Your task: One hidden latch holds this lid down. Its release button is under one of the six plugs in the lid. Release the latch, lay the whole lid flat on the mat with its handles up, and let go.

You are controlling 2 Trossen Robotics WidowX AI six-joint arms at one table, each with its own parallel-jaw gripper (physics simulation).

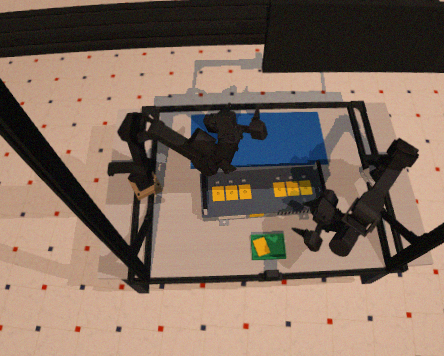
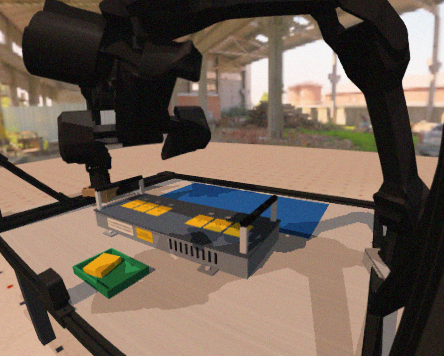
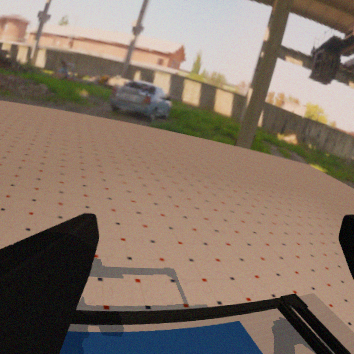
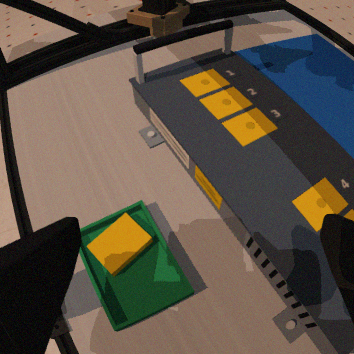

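Seen in the pictures: left gripper, fingertip midpoint: [image 1: 244, 105] [image 3: 225, 229]; right gripper, fingertip midpoint: [image 1: 297, 216] [image 2: 134, 161] [image 4: 203, 229]; left arm's base at its link origin: [image 1: 143, 181] [image 2: 100, 185] [image 4: 157, 7]; right arm's base at its link origin: [image 1: 379, 175].
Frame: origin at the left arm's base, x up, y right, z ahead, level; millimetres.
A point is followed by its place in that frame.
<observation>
The dark lid [image 1: 261, 195] @(x 2, y 279, z 350 mm) [image 2: 177, 215] @(x 2, y 266, z 363 mm) [image 4: 280, 155] @(x 2, y 259, z 357 mm) lies on the grey box with black handles upright at both ends, the left handle [image 1: 204, 192] @(x 63, y 187, z 163 mm) [image 2: 120, 184] @(x 55, y 176, z 176 mm) [image 4: 185, 37] @(x 56, y 176, z 176 mm) and the right handle [image 2: 259, 211] @(x 61, y 384, z 551 mm). Six yellow plugs sit flat in it, including plug 1 [image 1: 218, 193] @(x 2, y 191, z 218 mm) [image 4: 205, 82] @(x 2, y 193, z 219 mm) and plug 4 [image 1: 279, 189] @(x 2, y 294, z 422 mm) [image 4: 320, 204] @(x 2, y 297, z 423 mm). My right gripper [image 1: 300, 217] @(x 170, y 454, z 350 mm) [image 2: 131, 150] @(x 170, y 454, z 350 mm) [image 4: 203, 229] @(x 170, y 454, z 350 mm) is open and empty, above the box's front edge near the tray. My left gripper [image 1: 243, 108] @(x 356, y 123, z 352 mm) [image 3: 225, 229] @(x 356, y 123, z 352 mm) is open and empty, over the blue mat [image 1: 295, 135] @(x -45, y 105, z 646 mm) [image 2: 300, 215] @(x -45, y 146, z 691 mm) [image 3: 200, 340] @(x -45, y 29, z 683 mm) [image 4: 330, 85] @(x -45, y -6, z 390 mm). The buttons are hidden.
A green tray [image 1: 267, 258] @(x -31, y 483, z 245 mm) [image 2: 130, 281] @(x -39, y 475, z 326 mm) [image 4: 155, 311] @(x -33, y 475, z 326 mm) holds a loose yellow block [image 1: 261, 246] @(x -31, y 435, z 250 mm) [image 2: 102, 265] @(x -30, y 446, z 257 mm) [image 4: 120, 242] @(x -30, y 435, z 253 mm) in front of the box. Metal brackets [image 2: 207, 270] @(x -43, y 424, z 455 mm) [image 4: 151, 135] @(x -40, y 287, z 190 mm) stick out at the box's base. A black frame [image 1: 210, 280] @(x -46, y 444, z 36 mm) borders the table.
</observation>
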